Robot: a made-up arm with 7 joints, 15 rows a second.
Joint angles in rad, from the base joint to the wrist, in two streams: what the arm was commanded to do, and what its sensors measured. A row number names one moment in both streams.
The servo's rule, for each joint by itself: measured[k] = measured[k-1] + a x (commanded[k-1-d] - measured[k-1]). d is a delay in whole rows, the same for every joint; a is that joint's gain. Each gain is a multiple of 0.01, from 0.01 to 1. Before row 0 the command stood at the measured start. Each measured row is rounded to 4 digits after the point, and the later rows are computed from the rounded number. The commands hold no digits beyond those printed.
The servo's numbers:
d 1
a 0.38 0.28 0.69 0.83 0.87 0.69 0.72
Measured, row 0:
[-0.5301 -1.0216 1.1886 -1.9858 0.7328 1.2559 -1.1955]
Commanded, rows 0 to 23:
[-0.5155 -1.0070 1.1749 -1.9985 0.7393 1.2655 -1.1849]
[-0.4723 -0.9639 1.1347 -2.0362 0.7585 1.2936 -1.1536]
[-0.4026 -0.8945 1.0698 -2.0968 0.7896 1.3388 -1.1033]
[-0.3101 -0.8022 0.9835 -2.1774 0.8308 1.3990 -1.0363]
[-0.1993 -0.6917 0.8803 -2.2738 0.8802 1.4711 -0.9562]
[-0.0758 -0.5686 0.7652 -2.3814 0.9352 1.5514 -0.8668]
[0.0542 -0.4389 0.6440 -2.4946 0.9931 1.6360 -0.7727]
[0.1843 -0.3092 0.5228 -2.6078 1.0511 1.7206 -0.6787]
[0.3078 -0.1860 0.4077 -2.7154 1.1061 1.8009 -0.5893]
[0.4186 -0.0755 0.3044 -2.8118 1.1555 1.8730 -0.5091]
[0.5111 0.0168 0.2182 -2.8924 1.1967 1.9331 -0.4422]
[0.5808 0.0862 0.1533 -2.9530 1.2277 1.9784 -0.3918]
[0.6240 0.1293 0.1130 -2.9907 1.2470 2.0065 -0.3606]
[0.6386 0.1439 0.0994 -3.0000 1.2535 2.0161 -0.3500]
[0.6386 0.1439 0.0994 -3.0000 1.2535 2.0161 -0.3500]
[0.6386 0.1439 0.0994 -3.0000 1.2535 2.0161 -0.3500]
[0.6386 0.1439 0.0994 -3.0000 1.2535 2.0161 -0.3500]
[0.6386 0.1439 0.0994 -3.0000 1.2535 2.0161 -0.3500]
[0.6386 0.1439 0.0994 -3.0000 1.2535 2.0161 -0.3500]
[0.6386 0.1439 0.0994 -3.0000 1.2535 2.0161 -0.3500]
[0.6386 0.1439 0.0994 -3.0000 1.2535 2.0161 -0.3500]
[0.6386 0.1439 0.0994 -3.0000 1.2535 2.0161 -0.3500]
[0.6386 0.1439 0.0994 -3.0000 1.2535 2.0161 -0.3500]
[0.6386 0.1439 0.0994 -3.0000 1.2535 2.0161 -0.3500]
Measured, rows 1 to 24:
[-0.5301 -1.0216 1.1886 -1.9858 0.7328 1.2559 -1.1955]
[-0.5246 -1.0175 1.1791 -1.9963 0.7385 1.2625 -1.1879]
[-0.5047 -1.0025 1.1485 -2.0294 0.7559 1.2840 -1.1632]
[-0.4659 -0.9723 1.0942 -2.0853 0.7852 1.3218 -1.1201]
[-0.4067 -0.9247 1.0178 -2.1617 0.8249 1.3751 -1.0598]
[-0.3279 -0.8595 0.9229 -2.2547 0.8730 1.4413 -0.9852]
[-0.2321 -0.7780 0.8141 -2.3599 0.9271 1.5173 -0.9000]
[-0.1233 -0.6831 0.6967 -2.4717 0.9845 1.5992 -0.8083]
[-0.0064 -0.5784 0.5767 -2.5847 1.0424 1.6830 -0.7150]
[0.1130 -0.4685 0.4601 -2.6932 1.0978 1.7644 -0.6245]
[0.2291 -0.3585 0.3527 -2.7916 1.1480 1.8393 -0.5414]
[0.3363 -0.2534 0.2599 -2.8753 1.1904 1.9040 -0.4700]
[0.4292 -0.1583 0.1863 -2.9398 1.2229 1.9553 -0.4137]
[0.5032 -0.0778 0.1357 -2.9820 1.2439 1.9906 -0.3755]
[0.5547 -0.0157 0.1107 -2.9969 1.2523 2.0082 -0.3571]
[0.5866 0.0290 0.1029 -2.9995 1.2533 2.0137 -0.3520]
[0.6064 0.0612 0.1005 -2.9999 1.2535 2.0154 -0.3506]
[0.6186 0.0844 0.0997 -3.0000 1.2535 2.0159 -0.3502]
[0.6262 0.1011 0.0995 -3.0000 1.2535 2.0160 -0.3501]
[0.6309 0.1131 0.0994 -3.0000 1.2535 2.0161 -0.3500]
[0.6338 0.1217 0.0994 -3.0000 1.2535 2.0161 -0.3500]
[0.6356 0.1279 0.0994 -3.0000 1.2535 2.0161 -0.3500]
[0.6367 0.1324 0.0994 -3.0000 1.2535 2.0161 -0.3500]
[0.6374 0.1356 0.0994 -3.0000 1.2535 2.0161 -0.3500]

